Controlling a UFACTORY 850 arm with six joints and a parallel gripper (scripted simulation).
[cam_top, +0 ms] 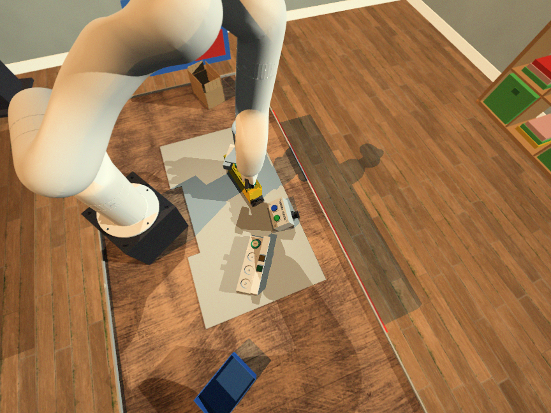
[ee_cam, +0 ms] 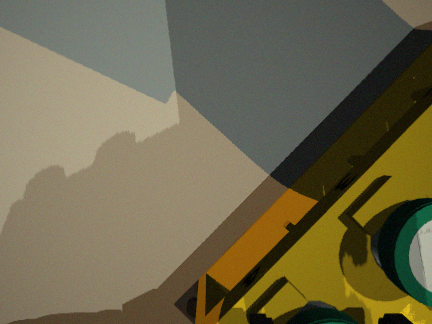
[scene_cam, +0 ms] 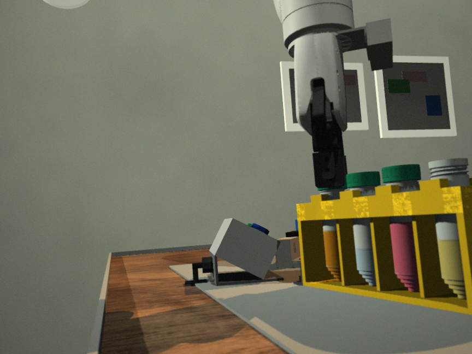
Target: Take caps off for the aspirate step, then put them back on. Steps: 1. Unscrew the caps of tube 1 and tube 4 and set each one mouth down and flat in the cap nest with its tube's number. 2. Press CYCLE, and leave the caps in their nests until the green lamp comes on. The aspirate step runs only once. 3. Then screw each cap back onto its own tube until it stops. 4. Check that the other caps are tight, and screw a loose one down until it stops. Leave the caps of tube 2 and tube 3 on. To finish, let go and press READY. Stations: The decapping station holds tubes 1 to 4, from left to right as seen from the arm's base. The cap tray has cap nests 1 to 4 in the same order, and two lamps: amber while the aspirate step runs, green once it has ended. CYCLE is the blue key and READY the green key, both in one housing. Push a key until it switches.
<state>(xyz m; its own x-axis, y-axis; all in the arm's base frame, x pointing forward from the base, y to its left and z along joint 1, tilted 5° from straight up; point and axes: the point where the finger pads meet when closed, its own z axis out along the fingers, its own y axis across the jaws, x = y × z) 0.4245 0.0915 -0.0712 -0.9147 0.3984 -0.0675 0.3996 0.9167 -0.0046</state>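
The green cap is 10 mm below my hand. From my hand the other things lie so: blue cycle key: 110 mm to the right, 70 mm ahead, 60 mm below; then grey key housing: 130 mm to the right, 90 mm ahead, 80 mm below; then green key: 150 mm to the right, 70 mm ahead, 60 mm below.
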